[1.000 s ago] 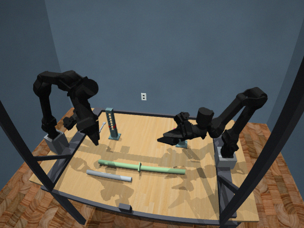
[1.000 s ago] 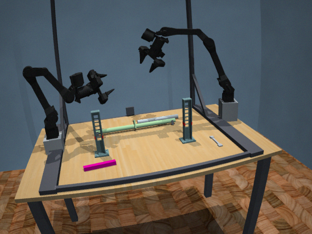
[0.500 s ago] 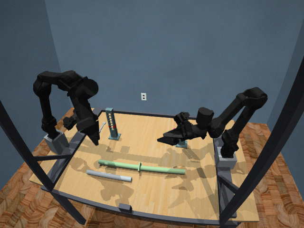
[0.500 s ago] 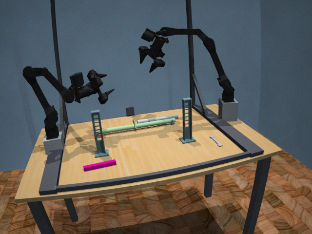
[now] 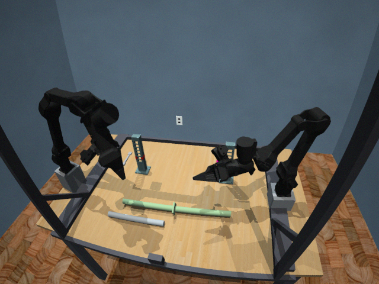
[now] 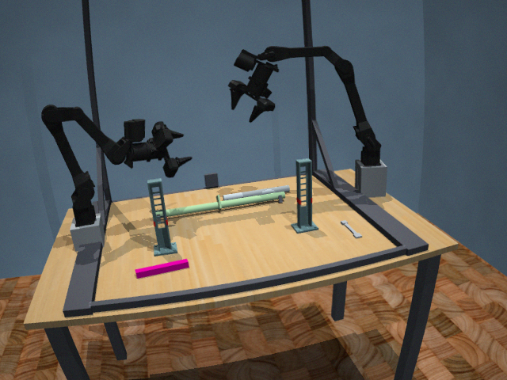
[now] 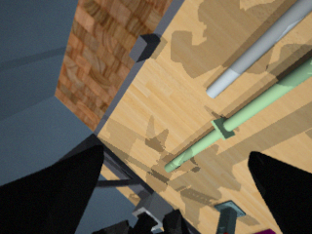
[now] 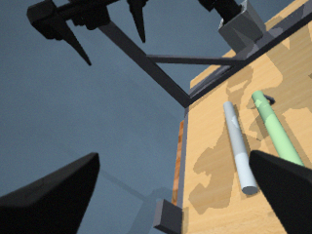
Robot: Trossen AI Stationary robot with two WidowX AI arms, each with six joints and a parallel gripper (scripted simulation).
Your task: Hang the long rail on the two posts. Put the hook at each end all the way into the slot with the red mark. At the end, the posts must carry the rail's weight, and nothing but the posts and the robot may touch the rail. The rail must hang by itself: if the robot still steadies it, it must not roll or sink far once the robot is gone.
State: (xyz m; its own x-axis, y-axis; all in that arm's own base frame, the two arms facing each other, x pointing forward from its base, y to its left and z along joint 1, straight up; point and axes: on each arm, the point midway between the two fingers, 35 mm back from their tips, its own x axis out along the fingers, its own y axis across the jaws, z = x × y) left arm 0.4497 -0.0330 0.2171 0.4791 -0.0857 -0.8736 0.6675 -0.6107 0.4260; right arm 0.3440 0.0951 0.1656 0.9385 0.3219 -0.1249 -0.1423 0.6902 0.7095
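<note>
Now: the grey rod 2 cm ahead of my left hand, 2 cm to the left of it and 32 cm below it. The rest, counted from my left hand: long green rail: 10 cm ahead, 14 cm to the right, 31 cm below; small grey wrench: 41 cm ahead, 19 cm to the left, 33 cm below; magenta bar: 43 cm ahead, 38 cm to the right, 32 cm below.
</note>
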